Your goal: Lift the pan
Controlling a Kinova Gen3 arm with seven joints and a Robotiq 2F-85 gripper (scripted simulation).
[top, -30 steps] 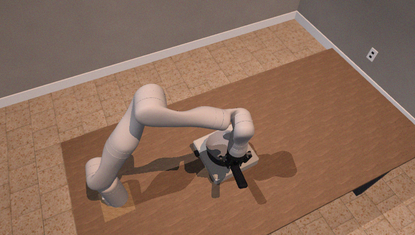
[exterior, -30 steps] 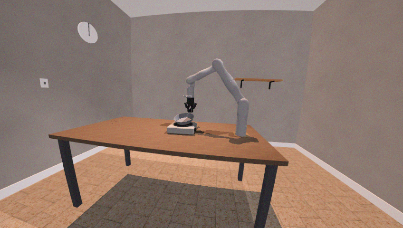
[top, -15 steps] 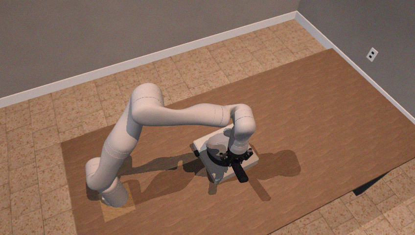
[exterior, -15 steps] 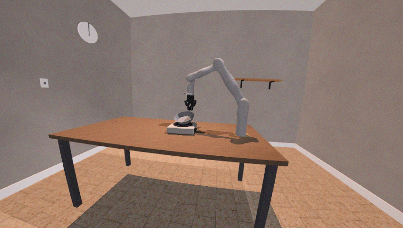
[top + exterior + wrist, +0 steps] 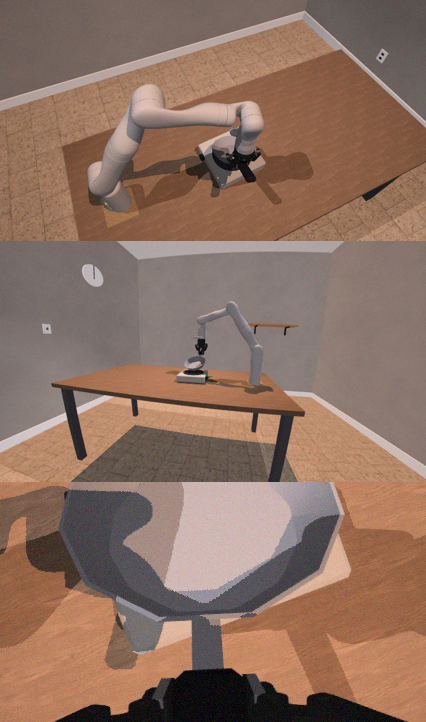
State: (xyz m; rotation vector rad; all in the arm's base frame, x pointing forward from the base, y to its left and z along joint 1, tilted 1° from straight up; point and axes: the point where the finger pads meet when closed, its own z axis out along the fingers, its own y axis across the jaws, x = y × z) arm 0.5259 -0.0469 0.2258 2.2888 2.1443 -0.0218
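Right now the grey pan is 60 mm to the left of my hand and 50 mm below it. From my hand the other things lie so: hot plate: 10 mm behind, 140 mm to the left, 200 mm below.
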